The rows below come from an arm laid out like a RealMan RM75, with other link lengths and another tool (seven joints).
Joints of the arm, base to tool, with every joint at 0 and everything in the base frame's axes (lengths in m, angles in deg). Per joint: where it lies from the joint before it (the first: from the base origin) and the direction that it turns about. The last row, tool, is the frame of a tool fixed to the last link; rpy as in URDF.
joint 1: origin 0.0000 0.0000 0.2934 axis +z
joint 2: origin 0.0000 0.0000 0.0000 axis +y
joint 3: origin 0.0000 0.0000 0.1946 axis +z
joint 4: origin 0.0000 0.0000 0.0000 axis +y
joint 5: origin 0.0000 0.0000 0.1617 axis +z
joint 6: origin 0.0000 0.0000 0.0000 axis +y
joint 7: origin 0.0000 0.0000 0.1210 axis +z
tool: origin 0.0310 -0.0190 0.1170 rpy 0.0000 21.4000 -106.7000
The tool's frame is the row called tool.
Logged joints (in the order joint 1, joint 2, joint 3, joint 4, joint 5, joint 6, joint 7), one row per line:
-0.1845 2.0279 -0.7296 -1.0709 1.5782 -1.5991 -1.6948
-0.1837 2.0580 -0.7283 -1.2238 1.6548 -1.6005 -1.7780
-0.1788 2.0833 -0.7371 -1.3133 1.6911 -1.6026 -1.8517
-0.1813 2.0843 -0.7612 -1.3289 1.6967 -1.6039 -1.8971
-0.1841 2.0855 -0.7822 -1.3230 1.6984 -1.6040 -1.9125
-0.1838 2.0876 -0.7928 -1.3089 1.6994 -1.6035 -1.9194
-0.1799 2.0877 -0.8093 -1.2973 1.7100 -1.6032 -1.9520
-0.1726 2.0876 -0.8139 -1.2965 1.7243 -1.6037 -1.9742
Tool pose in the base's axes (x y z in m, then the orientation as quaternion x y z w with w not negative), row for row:
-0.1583 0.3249 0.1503 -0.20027 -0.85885 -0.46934 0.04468
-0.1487 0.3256 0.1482 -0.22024 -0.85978 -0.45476 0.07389
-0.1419 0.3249 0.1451 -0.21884 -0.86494 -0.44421 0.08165
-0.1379 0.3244 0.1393 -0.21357 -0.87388 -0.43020 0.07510
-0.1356 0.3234 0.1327 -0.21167 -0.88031 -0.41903 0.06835
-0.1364 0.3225 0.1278 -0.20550 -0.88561 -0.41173 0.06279
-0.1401 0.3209 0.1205 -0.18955 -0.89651 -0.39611 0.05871
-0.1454 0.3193 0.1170 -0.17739 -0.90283 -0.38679 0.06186
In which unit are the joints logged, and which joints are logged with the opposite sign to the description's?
The joints are logged in radians. Opposite sign: joint 2, joint 3, joint 4, joint 6.
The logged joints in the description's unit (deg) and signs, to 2 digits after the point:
-10.57 -116.19 41.80 61.36 90.42 91.62 -97.10
-10.53 -117.91 41.73 70.12 94.81 91.70 -101.87
-10.24 -119.36 42.23 75.25 96.89 91.82 -106.09
-10.39 -119.42 43.61 76.14 97.21 91.90 -108.70
-10.55 -119.49 44.82 75.80 97.31 91.90 -109.58
-10.53 -119.61 45.42 74.99 97.37 91.87 -109.97
-10.31 -119.62 46.37 74.33 97.98 91.86 -111.84
-9.89 -119.61 46.63 74.28 98.80 91.89 -113.11

